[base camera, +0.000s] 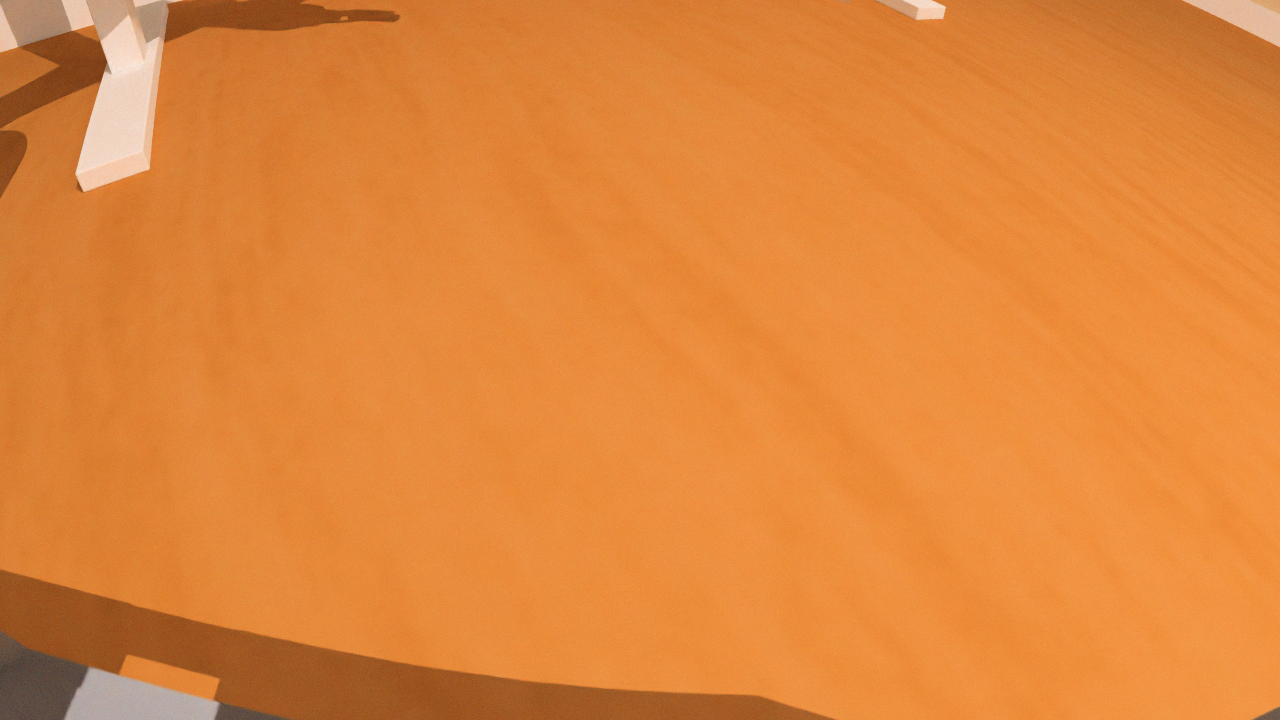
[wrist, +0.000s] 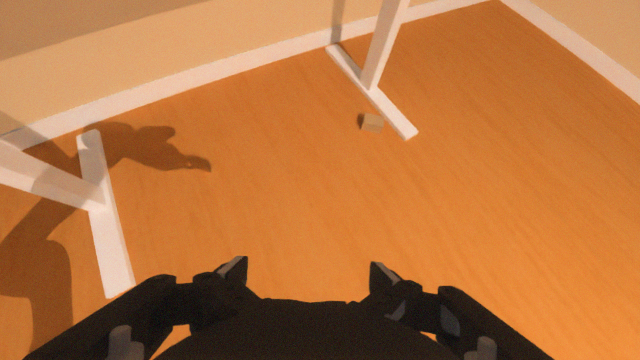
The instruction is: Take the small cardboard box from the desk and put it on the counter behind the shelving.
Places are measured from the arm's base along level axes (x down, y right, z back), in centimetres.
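Pixels of known places: gripper, fingertip midpoint: (wrist: 309,273).
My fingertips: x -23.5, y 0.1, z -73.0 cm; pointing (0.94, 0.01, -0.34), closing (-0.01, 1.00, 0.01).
Note:
For each thing: its top centre in the pictures, then the offset to it from my fingertips. "spot": a spot on its surface instead.
- small brown cardboard box, middle of its top: (wrist: 374,119) dz -64.3, dx +58.1, dy +27.4 cm
- desk's right foot, surface spot: (base camera: 913,8) spot: dz -58.2, dx +61.3, dy +41.9 cm
A small brown cardboard box (wrist: 372,123) lies on the floor, close beside the right foot of the desk, in the upper right of the wrist view. The desk's white legs and feet (wrist: 111,250) (base camera: 116,125) show; its top does not show in either view. My gripper (wrist: 309,273) is open and empty, high above the floor and well short of the box. The counter and the shelving do not show in either view.
A wall with a white baseboard (wrist: 200,75) runs behind the desk legs. Another baseboard (wrist: 575,42) runs along the right wall. The desk's right foot (base camera: 913,8) shows at the top of the base view. Shadows fall on the floor at the left.

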